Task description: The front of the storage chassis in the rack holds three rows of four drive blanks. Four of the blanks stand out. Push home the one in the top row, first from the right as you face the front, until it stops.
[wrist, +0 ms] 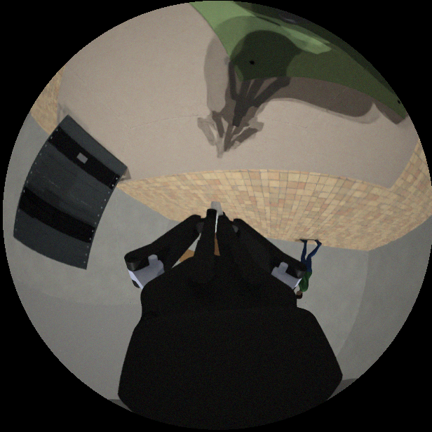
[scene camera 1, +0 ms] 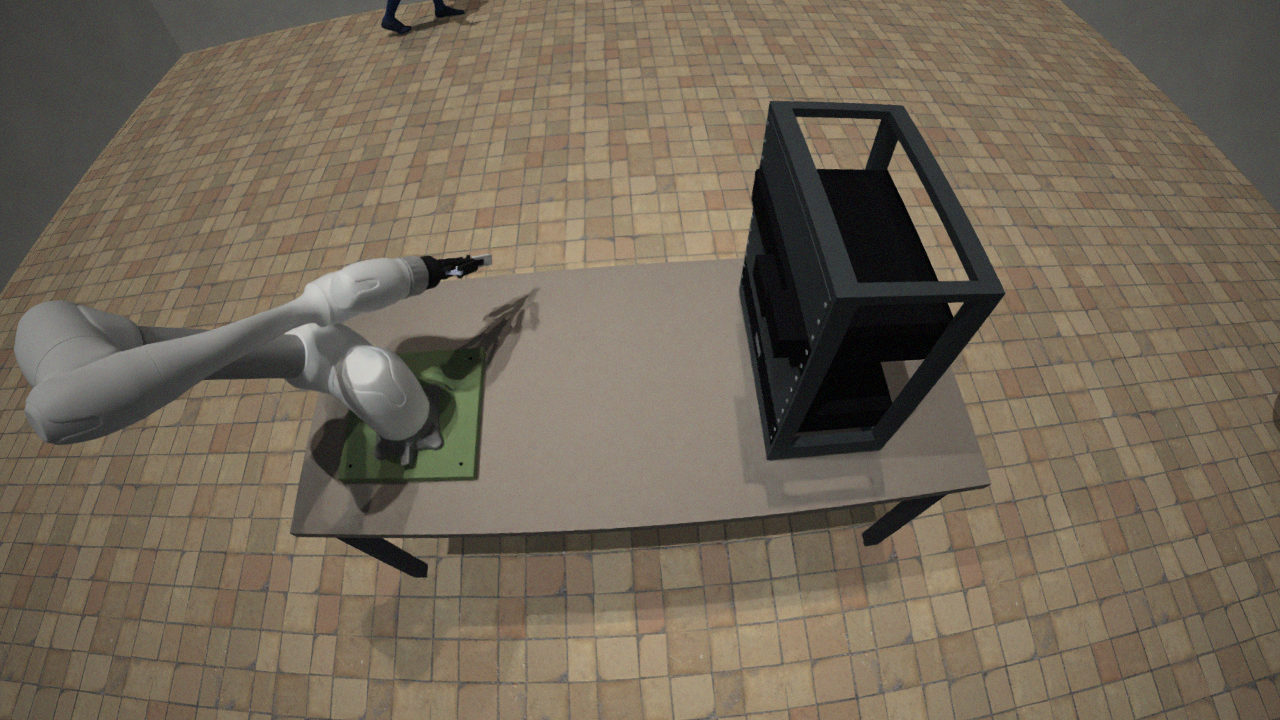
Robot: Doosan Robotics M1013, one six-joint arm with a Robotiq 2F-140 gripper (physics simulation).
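Seen in the pictures: gripper, fingertip midpoint: [scene camera 1: 489,259]; arm's base at its link origin: [scene camera 1: 408,422].
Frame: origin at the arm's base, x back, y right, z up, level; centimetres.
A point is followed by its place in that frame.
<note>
The dark rack [scene camera 1: 827,241] @[x -87.8, y 17.3, z 59.8 cm] [wrist: 75,187] stands at the right of the table in the scene view and at the left in the wrist view. A black chassis [scene camera 1: 886,232] @[x -111.1, y 4.2, z 44.4 cm] sits in it. The chassis front faces the arm; in the scene view it is seen steeply from the side and in shadow. The single drive blanks, their rows and which ones stand out cannot be told in either view. My gripper [scene camera 1: 486,259] @[x -28.5, y -31.5, z 18.2 cm] [wrist: 214,208] is shut and empty. It hangs above the table's far edge, well away from the rack, with a wide gap between them.
The arm's base stands on a green plate [scene camera 1: 465,420] @[x -15.2, y 2.4, z -0.4 cm] [wrist: 350,65] at the left of the table [scene camera 1: 608,402] @[x -51.1, y 3.9, z -2.9 cm] [wrist: 135,90]. The rack's posts and top bars frame the chassis. A person [scene camera 1: 398,19] [wrist: 307,265] stands on the floor beyond the table.
</note>
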